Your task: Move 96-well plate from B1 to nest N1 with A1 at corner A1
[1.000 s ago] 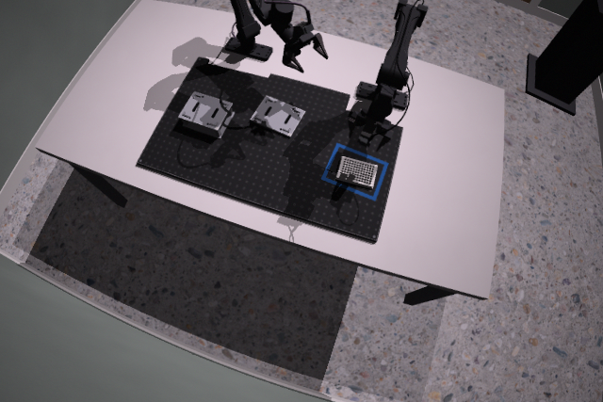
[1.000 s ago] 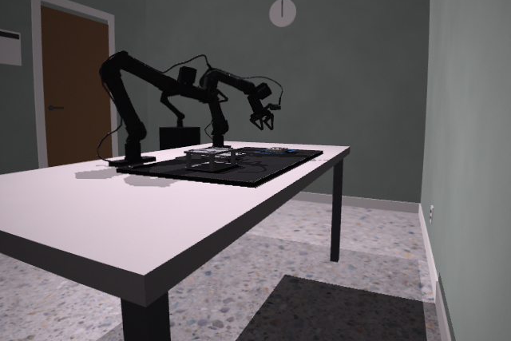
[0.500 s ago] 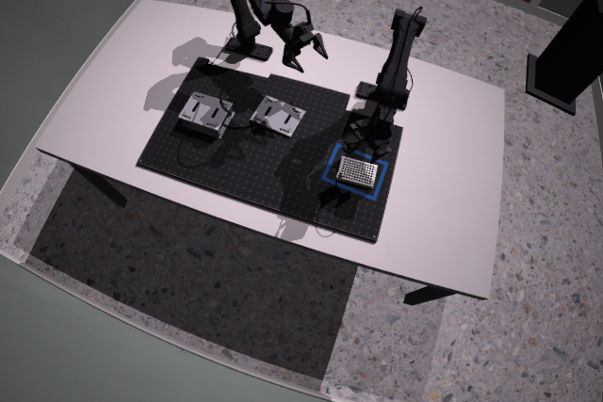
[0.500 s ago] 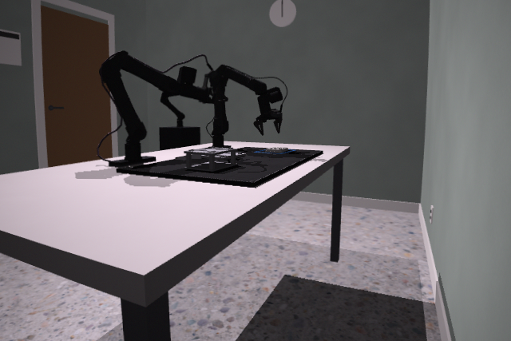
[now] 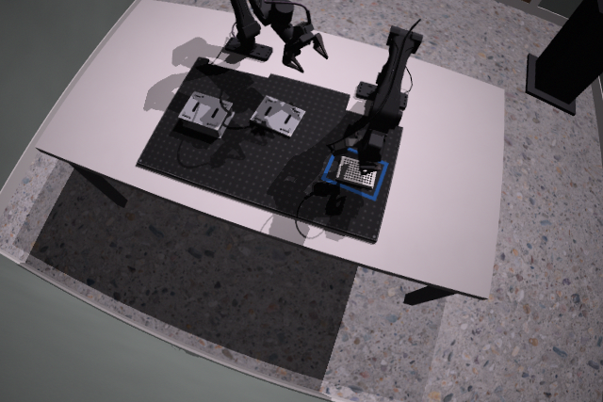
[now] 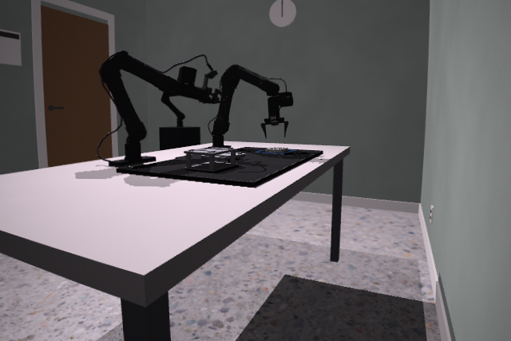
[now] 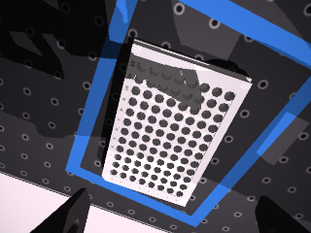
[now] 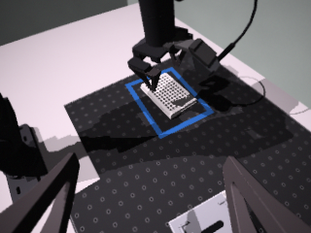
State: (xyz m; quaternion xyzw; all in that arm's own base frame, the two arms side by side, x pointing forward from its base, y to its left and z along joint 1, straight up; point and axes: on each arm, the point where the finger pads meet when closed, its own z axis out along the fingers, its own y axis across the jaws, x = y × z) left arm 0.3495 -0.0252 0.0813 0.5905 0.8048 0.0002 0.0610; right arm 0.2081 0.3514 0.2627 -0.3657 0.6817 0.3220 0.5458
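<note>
Right now my left hand is 1 cm short of the 96-well plate and 7 cm above it. The rest, counted from my left hand: grey plate nest 3 cm ahead, 57 cm to the right, 2 cm below.
</note>
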